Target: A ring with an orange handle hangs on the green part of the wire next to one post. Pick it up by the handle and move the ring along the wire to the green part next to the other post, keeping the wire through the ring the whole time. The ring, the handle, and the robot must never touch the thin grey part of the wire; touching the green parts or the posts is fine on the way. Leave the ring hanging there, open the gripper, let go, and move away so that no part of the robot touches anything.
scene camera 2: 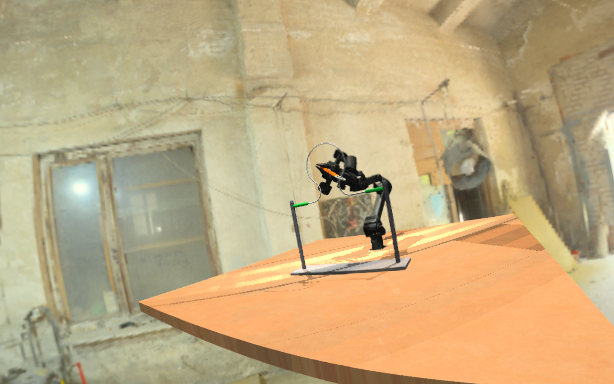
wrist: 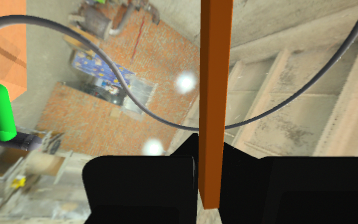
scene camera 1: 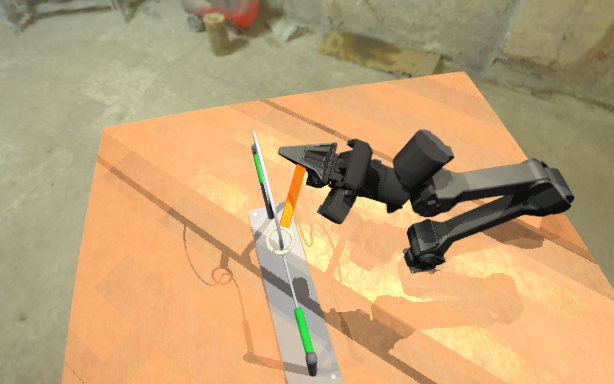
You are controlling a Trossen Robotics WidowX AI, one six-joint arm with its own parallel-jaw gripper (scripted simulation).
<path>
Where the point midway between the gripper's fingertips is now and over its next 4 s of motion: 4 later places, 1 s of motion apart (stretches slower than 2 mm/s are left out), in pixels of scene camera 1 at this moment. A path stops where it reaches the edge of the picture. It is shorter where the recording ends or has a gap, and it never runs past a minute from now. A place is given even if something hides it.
The gripper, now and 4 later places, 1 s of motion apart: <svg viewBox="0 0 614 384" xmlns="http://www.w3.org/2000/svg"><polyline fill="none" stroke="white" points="279,150 280,175 290,228 305,282 312,306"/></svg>
</path>
